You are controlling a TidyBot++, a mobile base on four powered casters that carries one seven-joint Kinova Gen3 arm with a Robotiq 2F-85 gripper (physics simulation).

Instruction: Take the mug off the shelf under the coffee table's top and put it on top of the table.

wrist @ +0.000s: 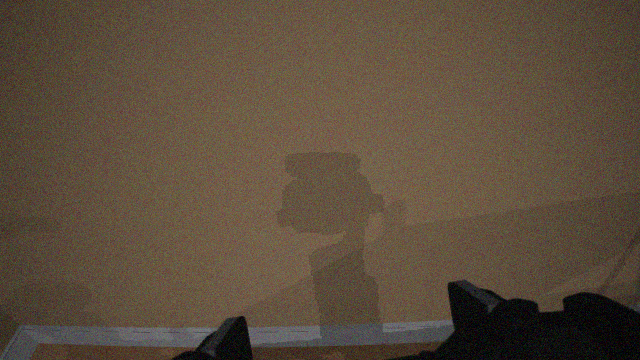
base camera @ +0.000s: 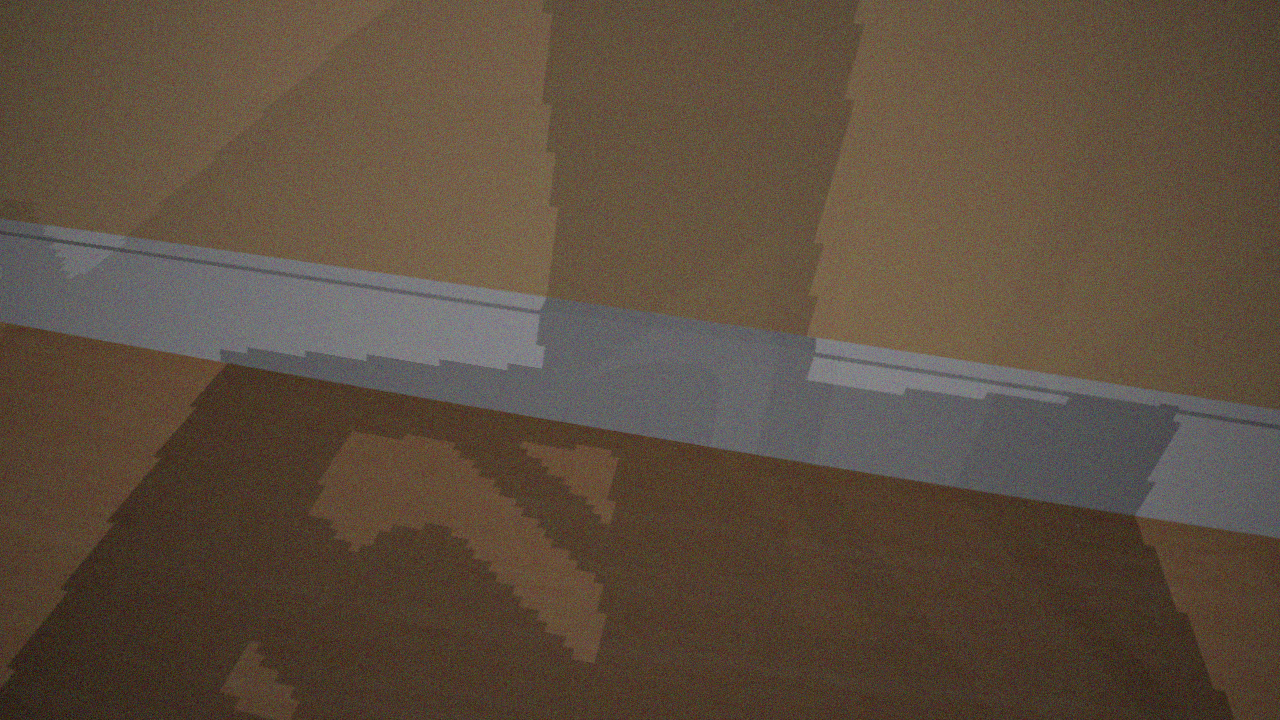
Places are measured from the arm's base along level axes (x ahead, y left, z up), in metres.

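Pixels of known places: gripper, fingertip midpoint: (wrist: 349,323).
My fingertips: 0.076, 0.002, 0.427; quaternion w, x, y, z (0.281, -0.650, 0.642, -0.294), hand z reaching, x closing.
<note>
Behind a point stands the place of what it marks, as x, y, z.
My gripper (wrist: 349,323) @(0.076, 0.002, 0.427) shows at the bottom of the wrist view. Its two dark fingertips stand wide apart, with wall and skirting board visible between them, so it is open and empty. The gripper does not show in the base camera view. The mug, the coffee table and its shelf do not show in either view.
A tan wall (base camera: 1029,179) @(0.451, -0.175, -0.195) (wrist: 150,125) @(0.502, 0.253, 0.310) stands close in front, with a grey-white skirting board (base camera: 358,313) @(0.481, 0.186, -0.332) (wrist: 125,336) @(0.533, 0.619, -0.336) along its foot. Brown wooden floor (base camera: 805,608) @(0.340, -0.093, -0.397) runs up to it. Shadows of the robot fall on wall and floor. A wall corner shows at the lower left of the wrist view.
</note>
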